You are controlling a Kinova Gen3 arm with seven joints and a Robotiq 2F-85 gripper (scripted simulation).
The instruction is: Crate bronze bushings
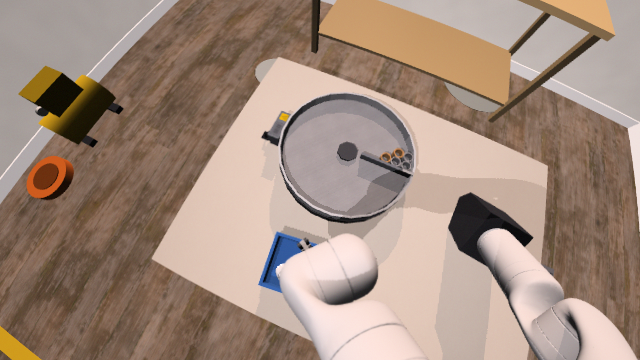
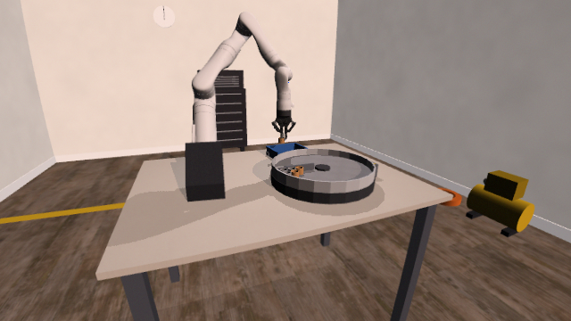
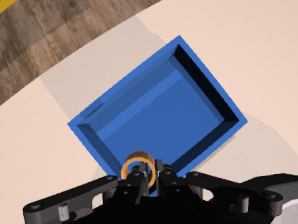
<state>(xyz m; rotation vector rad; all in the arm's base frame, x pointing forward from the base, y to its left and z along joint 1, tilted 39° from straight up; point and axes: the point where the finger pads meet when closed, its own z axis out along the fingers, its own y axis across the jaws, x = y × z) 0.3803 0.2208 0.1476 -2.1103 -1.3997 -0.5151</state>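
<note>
Now: the blue crate 9 cm below my hand, 3 cm to the left of it and 3 cm ahead of it. From my hand the other things lie so: grey turning table 33 cm to the right, 8 cm ahead, 7 cm below.
</note>
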